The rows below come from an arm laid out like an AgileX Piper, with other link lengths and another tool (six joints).
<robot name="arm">
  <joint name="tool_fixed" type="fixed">
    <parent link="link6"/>
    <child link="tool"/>
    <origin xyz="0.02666 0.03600 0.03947" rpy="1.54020 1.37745 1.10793"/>
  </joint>
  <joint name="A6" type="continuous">
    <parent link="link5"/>
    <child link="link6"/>
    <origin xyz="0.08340 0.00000 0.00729"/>
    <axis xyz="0.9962 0 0.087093"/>
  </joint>
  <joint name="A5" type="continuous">
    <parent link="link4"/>
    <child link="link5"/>
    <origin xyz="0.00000 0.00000 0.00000"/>
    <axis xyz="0 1 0"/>
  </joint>
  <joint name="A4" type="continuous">
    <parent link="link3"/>
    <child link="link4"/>
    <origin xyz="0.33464 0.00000 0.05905"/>
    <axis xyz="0.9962 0 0.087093"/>
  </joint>
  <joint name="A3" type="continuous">
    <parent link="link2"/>
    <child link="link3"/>
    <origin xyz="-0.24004 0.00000 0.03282"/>
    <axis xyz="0 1 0"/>
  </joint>
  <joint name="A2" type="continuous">
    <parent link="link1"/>
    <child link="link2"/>
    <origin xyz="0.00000 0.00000 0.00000"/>
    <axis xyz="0 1 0"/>
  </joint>
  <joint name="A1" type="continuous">
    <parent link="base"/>
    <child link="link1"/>
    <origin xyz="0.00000 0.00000 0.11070"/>
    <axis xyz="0 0 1"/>
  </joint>
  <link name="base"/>
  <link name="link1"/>
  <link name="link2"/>
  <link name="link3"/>
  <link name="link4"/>
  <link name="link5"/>
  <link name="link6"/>
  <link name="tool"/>
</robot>
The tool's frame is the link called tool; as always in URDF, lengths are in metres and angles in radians. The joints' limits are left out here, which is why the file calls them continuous.
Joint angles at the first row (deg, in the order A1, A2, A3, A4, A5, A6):
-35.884, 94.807, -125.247, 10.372, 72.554, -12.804
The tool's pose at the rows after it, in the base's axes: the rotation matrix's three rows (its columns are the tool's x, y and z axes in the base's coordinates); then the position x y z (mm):
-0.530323 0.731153 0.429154; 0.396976 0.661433 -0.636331; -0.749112 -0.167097 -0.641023; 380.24 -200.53 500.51
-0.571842 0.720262 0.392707; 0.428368 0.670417 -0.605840; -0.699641 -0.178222 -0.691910; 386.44 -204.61 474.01
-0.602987 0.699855 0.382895; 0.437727 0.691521 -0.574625; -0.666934 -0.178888 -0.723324; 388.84 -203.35 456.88
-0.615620 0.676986 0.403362; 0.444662 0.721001 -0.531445; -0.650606 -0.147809 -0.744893; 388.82 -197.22 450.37
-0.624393 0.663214 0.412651; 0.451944 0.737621 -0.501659; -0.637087 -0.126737 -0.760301; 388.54 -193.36 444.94
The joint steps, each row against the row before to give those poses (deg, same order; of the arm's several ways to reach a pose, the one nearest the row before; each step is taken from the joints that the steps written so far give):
0.000, -0.344, 4.874, 0.001, 0.000, 0.390
0.000, -0.603, 4.714, 0.207, 0.001, 0.001
0.000, -0.785, 3.534, 1.217, 0.000, -0.999
0.000, -1.042, 2.508, 2.899, -0.001, -1.018
0.000, -0.787, 1.936, 1.811, 0.001, -0.536

